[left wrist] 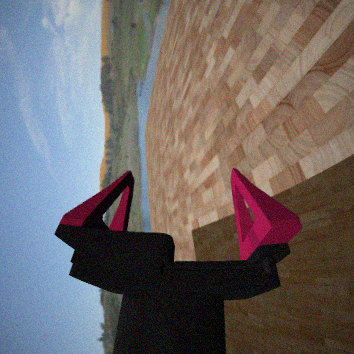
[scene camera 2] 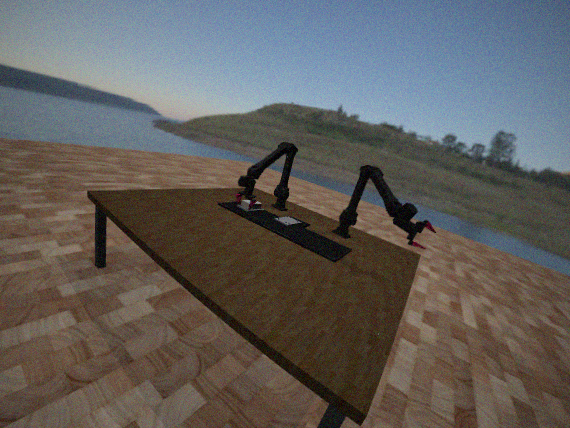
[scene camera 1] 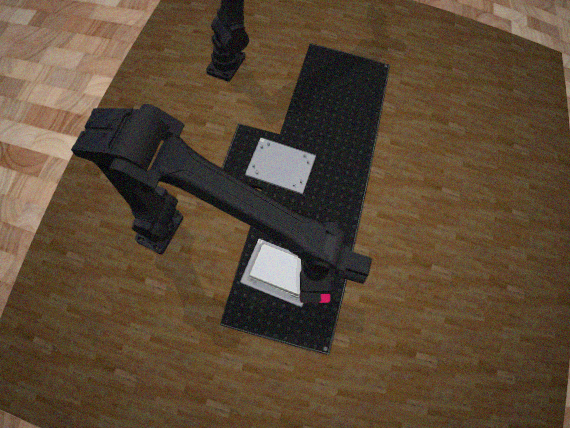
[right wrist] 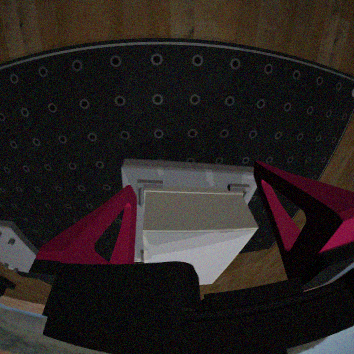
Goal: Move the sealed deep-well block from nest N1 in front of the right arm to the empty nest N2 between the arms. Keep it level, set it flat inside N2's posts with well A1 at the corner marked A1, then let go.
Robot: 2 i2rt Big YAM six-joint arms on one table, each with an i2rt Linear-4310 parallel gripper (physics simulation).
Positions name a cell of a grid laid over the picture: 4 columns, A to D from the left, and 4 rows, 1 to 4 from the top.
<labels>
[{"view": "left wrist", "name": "my left gripper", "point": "C2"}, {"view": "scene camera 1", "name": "my right gripper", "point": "C3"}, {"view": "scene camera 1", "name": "white deep-well block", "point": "B3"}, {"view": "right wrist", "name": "my right gripper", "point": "C3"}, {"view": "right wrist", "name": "white deep-well block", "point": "C3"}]
</labels>
